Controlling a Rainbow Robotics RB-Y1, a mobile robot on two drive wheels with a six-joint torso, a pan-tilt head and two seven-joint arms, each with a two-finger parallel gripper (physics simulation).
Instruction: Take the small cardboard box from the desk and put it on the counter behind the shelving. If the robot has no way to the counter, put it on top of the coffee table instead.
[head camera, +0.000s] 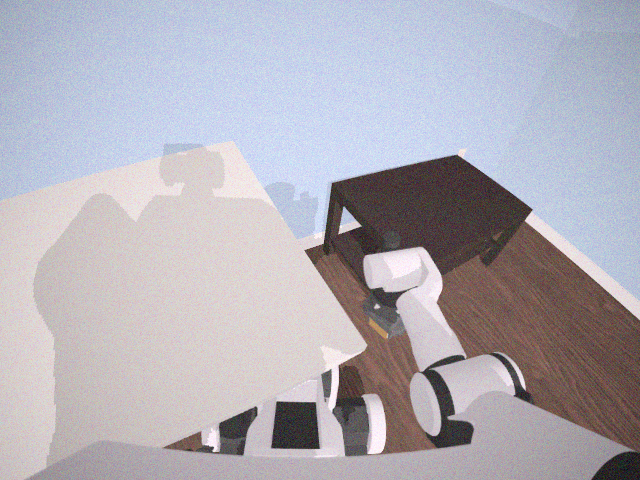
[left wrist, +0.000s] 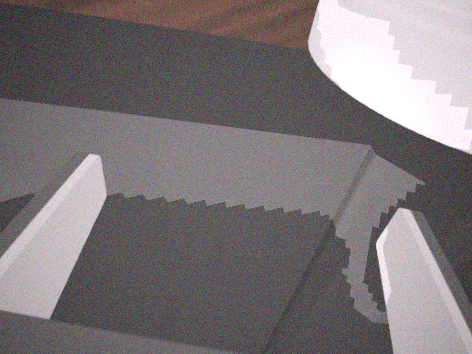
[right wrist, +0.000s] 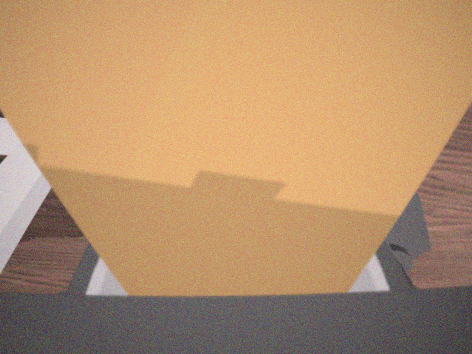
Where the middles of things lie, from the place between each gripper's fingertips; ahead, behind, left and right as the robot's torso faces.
Right now the small cardboard box (right wrist: 201, 155) is 480 mm to the right of my left hand, 360 mm ahead of it and 280 mm above it.
Right now the small cardboard box is 3 cm above my right hand, 2 cm to the right of it and 2 cm ahead of it.
